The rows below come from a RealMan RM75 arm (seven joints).
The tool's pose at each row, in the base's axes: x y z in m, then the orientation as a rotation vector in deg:
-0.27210 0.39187 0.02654 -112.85 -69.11 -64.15
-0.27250 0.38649 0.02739 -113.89 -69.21 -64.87
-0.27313 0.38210 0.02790 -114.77 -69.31 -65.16
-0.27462 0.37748 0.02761 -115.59 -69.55 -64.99
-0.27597 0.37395 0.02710 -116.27 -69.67 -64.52
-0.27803 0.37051 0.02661 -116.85 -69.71 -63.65
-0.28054 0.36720 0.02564 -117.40 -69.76 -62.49
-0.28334 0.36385 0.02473 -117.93 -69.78 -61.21
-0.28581 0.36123 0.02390 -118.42 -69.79 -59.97
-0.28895 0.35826 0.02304 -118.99 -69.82 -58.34
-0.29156 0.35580 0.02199 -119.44 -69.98 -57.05
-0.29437 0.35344 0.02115 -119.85 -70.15 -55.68
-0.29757 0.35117 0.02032 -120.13 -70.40 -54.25
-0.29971 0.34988 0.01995 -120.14 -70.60 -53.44
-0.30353 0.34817 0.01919 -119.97 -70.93 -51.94
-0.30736 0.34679 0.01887 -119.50 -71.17 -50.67
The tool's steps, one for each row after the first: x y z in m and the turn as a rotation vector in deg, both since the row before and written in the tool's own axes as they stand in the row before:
-0.00165 0.00194 -0.00483 -1.13 -0.38 -0.26
-0.00161 0.00138 -0.00393 -0.76 -0.45 -0.12
-0.00265 0.00079 -0.00400 -0.44 -0.65 -0.06
-0.00236 0.00044 -0.00296 -0.17 -0.63 0.12
-0.00251 -0.00022 -0.00316 0.13 -0.70 0.30
-0.00301 -0.00066 -0.00294 0.32 -0.81 0.39
-0.00311 -0.00090 -0.00307 0.39 -0.84 0.44
-0.00265 -0.00094 -0.00240 0.39 -0.80 0.43
-0.00308 -0.00137 -0.00284 0.55 -1.02 0.54
-0.00288 -0.00112 -0.00210 0.43 -0.86 0.33
-0.00277 -0.00136 -0.00216 0.49 -0.88 0.34
-0.00288 -0.00175 -0.00217 0.61 -0.87 0.28
-0.00169 -0.00129 -0.00136 0.45 -0.43 0.10
-0.00281 -0.00257 -0.00189 0.96 -0.69 0.19
-0.00233 -0.00279 -0.00186 1.04 -0.40 0.15

